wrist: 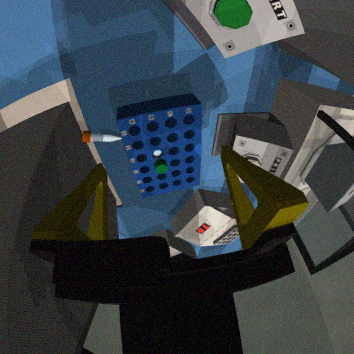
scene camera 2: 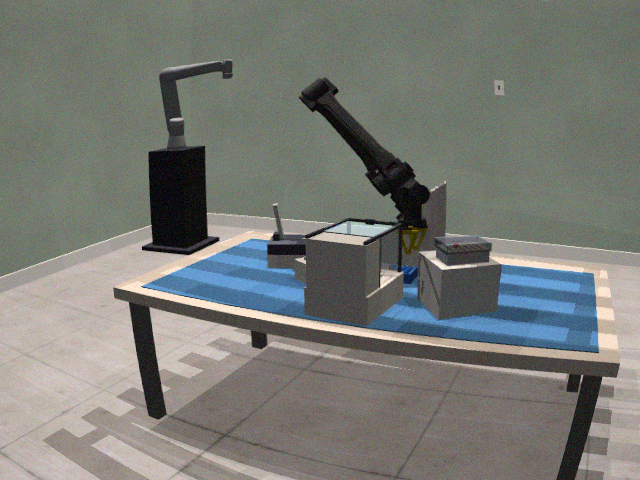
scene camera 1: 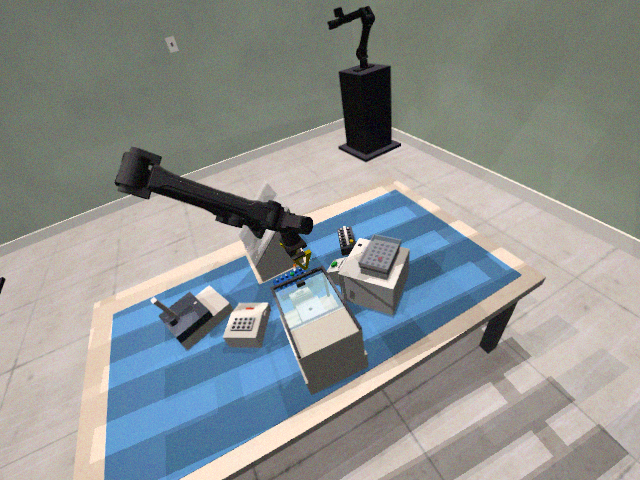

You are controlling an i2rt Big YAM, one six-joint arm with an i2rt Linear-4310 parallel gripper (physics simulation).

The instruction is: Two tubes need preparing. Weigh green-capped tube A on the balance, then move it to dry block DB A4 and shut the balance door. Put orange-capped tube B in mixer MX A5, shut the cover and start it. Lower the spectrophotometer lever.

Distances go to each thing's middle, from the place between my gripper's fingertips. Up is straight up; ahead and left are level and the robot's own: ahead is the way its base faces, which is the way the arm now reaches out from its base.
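There is the mixer (scene camera 2: 459,279), and my gripper is 210 mm short of it, 180 mm to the right of it and 10 mm below it. I also see the glass-box balance (scene camera 2: 353,267), which is 280 mm ahead of my hand, 100 mm to the right of it and 30 mm above it.
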